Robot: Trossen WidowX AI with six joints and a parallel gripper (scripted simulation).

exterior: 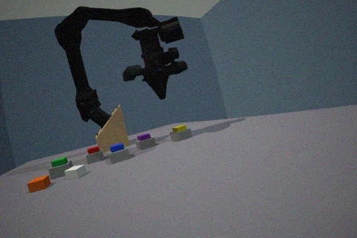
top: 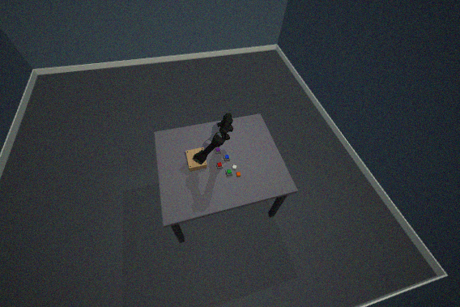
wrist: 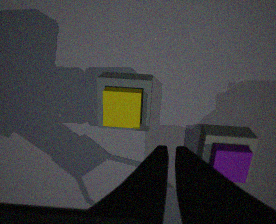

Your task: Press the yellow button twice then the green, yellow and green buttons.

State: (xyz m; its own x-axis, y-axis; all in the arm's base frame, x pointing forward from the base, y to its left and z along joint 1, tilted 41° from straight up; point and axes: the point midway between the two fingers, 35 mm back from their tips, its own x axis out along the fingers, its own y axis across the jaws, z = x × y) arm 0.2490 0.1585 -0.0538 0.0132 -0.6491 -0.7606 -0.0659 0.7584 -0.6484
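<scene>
Now: the green button 30 cm to the right of my gripper tip, 10 cm below it and 1 cm behind it. From my gripper tip the other things lie so: yellow button: 10 cm below, 4 cm to the left, 2 cm behind; blue button: 16 cm to the right, 10 cm below; purple button: 10 cm below, 7 cm to the right, 6 cm behind.
</scene>
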